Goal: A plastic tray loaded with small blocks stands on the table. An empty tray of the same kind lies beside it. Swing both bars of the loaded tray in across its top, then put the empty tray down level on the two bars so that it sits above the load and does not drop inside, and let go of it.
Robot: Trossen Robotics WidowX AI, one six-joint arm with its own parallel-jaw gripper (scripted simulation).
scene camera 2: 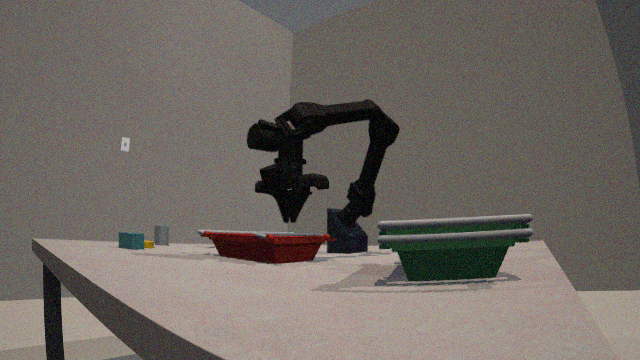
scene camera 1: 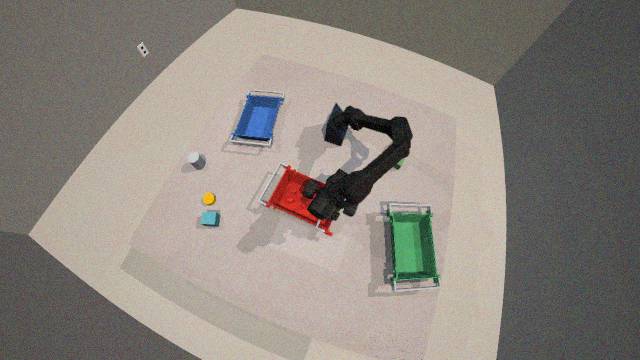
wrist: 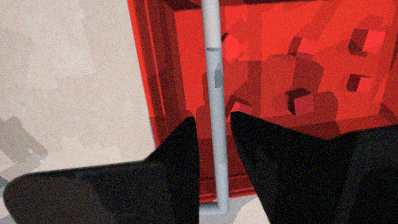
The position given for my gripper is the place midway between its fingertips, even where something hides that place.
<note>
I see my gripper (scene camera 2: 289, 222) and a blue tray (scene camera 1: 258, 116).
My gripper also shows in the wrist view (wrist: 212, 122). The wrist view misses the blue tray: it is out of frame.
</note>
